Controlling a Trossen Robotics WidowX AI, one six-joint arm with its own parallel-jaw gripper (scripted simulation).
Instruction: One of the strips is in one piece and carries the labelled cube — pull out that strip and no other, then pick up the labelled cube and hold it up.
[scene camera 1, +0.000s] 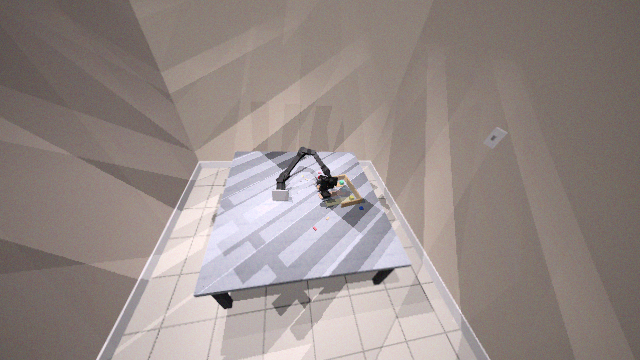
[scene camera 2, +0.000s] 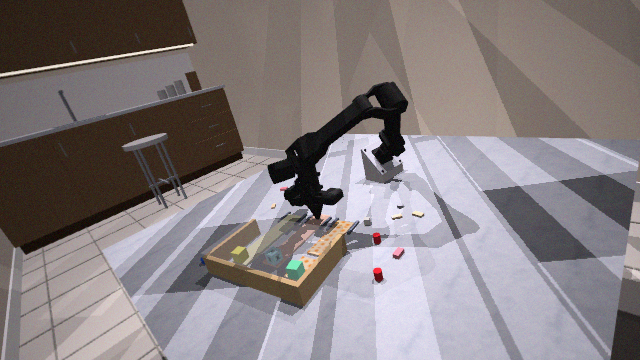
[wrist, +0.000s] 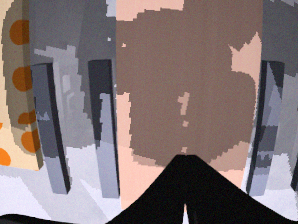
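Scene camera 2 shows the gripper (scene camera 2: 318, 218), and the wrist view has the gripper (wrist: 184, 164) in frame as well.
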